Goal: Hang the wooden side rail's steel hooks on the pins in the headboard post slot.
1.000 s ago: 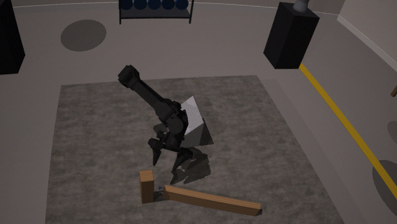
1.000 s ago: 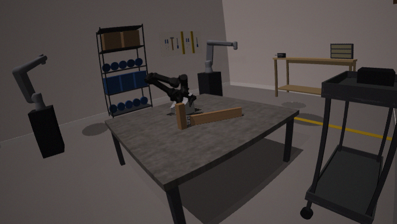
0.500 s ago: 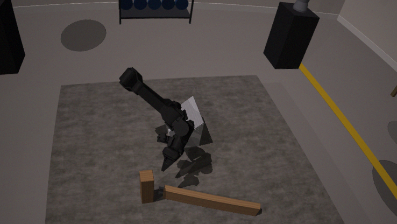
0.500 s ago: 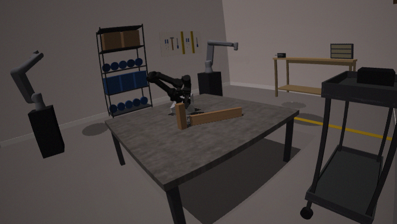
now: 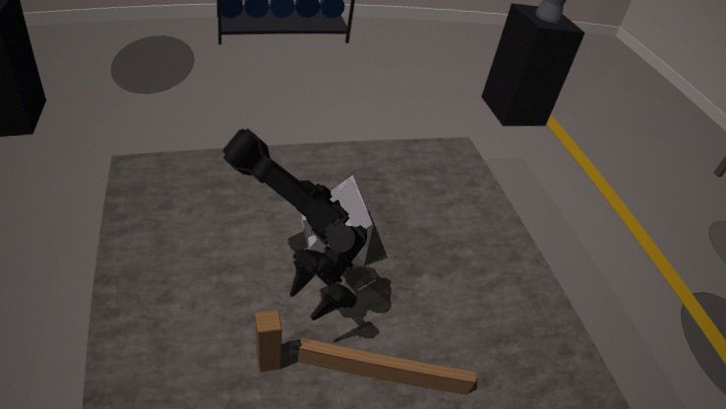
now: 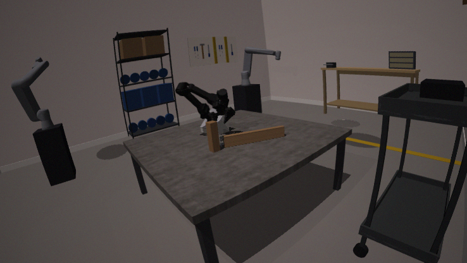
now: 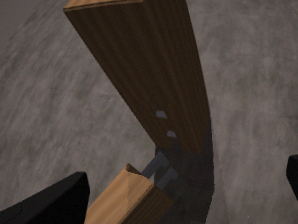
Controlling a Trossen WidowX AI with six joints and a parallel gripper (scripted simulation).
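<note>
Now: the wooden headboard post 8 cm to the right of my gripper tip, 6 cm below it and 5 cm ahead of it.
</note>
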